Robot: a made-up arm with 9 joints. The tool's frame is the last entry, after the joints.
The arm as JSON. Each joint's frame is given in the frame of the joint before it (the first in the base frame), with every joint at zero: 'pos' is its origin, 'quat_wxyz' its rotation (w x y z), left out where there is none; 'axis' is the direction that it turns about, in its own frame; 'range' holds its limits. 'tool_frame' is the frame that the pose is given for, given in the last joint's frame.
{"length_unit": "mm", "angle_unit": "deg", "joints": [
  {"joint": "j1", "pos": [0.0, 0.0, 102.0], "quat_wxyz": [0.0, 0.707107, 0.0, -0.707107], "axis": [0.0, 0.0, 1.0], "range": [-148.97, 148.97]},
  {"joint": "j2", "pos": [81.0, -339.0, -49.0], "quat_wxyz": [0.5, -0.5, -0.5, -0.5], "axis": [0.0, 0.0, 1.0], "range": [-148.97, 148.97]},
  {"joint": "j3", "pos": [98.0, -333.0, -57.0], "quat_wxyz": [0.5, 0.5, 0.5, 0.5], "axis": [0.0, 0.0, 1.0], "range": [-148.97, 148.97]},
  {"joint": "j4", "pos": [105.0, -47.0, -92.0], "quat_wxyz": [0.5, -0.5, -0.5, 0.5], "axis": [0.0, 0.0, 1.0], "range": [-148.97, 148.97]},
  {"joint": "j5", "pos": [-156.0, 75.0, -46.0], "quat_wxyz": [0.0, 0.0, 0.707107, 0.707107], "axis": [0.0, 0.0, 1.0], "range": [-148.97, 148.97]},
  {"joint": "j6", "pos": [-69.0, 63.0, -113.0], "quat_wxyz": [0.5, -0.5, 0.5, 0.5], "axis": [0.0, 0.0, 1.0], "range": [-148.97, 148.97]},
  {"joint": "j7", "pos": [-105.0, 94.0, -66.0], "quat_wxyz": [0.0, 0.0, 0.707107, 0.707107], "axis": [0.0, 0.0, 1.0], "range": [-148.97, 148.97]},
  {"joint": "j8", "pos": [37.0, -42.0, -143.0], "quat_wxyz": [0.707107, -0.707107, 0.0, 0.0], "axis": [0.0, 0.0, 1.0], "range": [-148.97, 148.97]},
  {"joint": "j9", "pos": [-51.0, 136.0, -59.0], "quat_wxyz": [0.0, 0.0, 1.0, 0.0], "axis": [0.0, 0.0, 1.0], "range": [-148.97, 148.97]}
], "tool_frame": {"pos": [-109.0, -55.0, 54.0], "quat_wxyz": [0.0, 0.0, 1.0, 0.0]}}
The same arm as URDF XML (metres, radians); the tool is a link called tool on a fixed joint. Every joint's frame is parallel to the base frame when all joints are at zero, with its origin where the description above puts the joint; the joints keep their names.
<robot name="arm">
  <joint name="j1" type="revolute">
    <parent link="base_link"/>
    <child link="link1"/>
    <origin xyz="0 0 0.102" rpy="0 0 0"/>
    <axis xyz="-1 0 0"/>
    <limit lower="-2.6" upper="2.6"/>
  </joint>
  <joint name="j2" type="revolute">
    <parent link="link1"/>
    <child link="link2"/>
    <origin xyz="0.049 0.339 -0.081" rpy="0 0 0"/>
    <axis xyz="0 -1 0"/>
    <limit lower="-2.6" upper="2.6"/>
  </joint>
  <joint name="j3" type="revolute">
    <parent link="link2"/>
    <child link="link3"/>
    <origin xyz="-0.098 0.057 0.333" rpy="0 0 0"/>
    <axis xyz="-1 0 0"/>
    <limit lower="-2.6" upper="2.6"/>
  </joint>
  <joint name="j4" type="revolute">
    <parent link="link3"/>
    <child link="link4"/>
    <origin xyz="0.092 0.047 -0.105" rpy="0 0 0"/>
    <axis xyz="0 0 1"/>
    <limit lower="-2.6" upper="2.6"/>
  </joint>
  <joint name="j5" type="revolute">
    <parent link="link4"/>
    <child link="link5"/>
    <origin xyz="0.075 0.156 -0.046" rpy="0 0 0"/>
    <axis xyz="1 0 0"/>
    <limit lower="-2.6" upper="2.6"/>
  </joint>
  <joint name="j6" type="revolute">
    <parent link="link5"/>
    <child link="link6"/>
    <origin xyz="-0.113 -0.069 0.063" rpy="0 0 0"/>
    <axis xyz="0 0 1"/>
    <limit lower="-2.6" upper="2.6"/>
  </joint>
  <joint name="j7" type="revolute">
    <parent link="link6"/>
    <child link="link7"/>
    <origin xyz="0.105 -0.094 -0.066" rpy="0 0 0"/>
    <axis xyz="0 -1 0"/>
    <limit lower="-2.6" upper="2.6"/>
  </joint>
  <joint name="j8" type="revolute">
    <parent link="link7"/>
    <child link="link8"/>
    <origin xyz="0.037 0.143 -0.042" rpy="0 0 0"/>
    <axis xyz="0 0 1"/>
    <limit lower="-2.6" upper="2.6"/>
  </joint>
  <joint name="j9" type="revolute">
    <parent link="link8"/>
    <child link="link9"/>
    <origin xyz="-0.051 0.136 -0.059" rpy="0 0 0"/>
    <axis xyz="0 0 -1"/>
    <limit lower="-2.6" upper="2.6"/>
  </joint>
  <joint name="tool_fixed" type="fixed">
    <parent link="link9"/>
    <child link="tool"/>
    <origin xyz="0.109 -0.055 -0.054" rpy="0 0 0"/>
  </joint>
  <link name="base_link"/>
  <link name="link1"/>
  <link name="link2"/>
  <link name="link3"/>
  <link name="link4"/>
  <link name="link5"/>
  <link name="link6"/>
  <link name="link7"/>
  <link name="link8"/>
  <link name="link9"/>
  <link name="tool"/>
</robot>

